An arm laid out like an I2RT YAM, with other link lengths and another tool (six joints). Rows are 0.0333 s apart.
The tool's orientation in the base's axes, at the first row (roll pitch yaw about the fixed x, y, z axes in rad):
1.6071 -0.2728 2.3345
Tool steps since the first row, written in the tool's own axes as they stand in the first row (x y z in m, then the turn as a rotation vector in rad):
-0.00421 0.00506 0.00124 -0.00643 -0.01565 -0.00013
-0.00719 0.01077 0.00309 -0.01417 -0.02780 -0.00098
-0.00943 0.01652 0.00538 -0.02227 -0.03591 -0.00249
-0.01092 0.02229 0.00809 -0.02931 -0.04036 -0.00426
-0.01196 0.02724 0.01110 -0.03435 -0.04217 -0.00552
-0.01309 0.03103 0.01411 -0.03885 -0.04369 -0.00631
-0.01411 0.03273 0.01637 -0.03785 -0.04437 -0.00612
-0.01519 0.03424 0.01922 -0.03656 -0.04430 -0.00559
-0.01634 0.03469 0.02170 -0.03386 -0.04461 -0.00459
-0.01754 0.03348 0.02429 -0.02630 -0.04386 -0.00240
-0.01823 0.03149 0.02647 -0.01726 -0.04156 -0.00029
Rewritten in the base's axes. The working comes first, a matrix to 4 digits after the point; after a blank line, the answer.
The tool's axes in the first row as the columns of a matrix, in the base's axes (used below as rounded here):
-0.6660 0.2124 0.7150
0.6956 -0.1694 0.6982
0.2694 0.9624 -0.0350

0.00477 -0.00292 0.00369 0.00087 -0.00191 -0.01679
0.00929 -0.00467 0.00832 0.00283 -0.00583 -0.03054
0.01364 -0.00560 0.01317 0.00542 -0.01115 -0.04047
0.01779 -0.00572 0.01823 0.00790 -0.01653 -0.04659
0.02169 -0.00518 0.02261 0.00997 -0.02060 -0.04965
0.02540 -0.00451 0.02584 0.01208 -0.02403 -0.05229
0.02805 -0.00393 0.02713 0.01141 -0.02309 -0.05268
0.03113 -0.00295 0.02819 0.01094 -0.02183 -0.05229
0.03377 -0.00209 0.02822 0.00979 -0.01920 -0.05189
0.03616 -0.00091 0.02665 0.00648 -0.01254 -0.04921
0.03776 0.00047 0.02447 0.00246 -0.00517 -0.04464

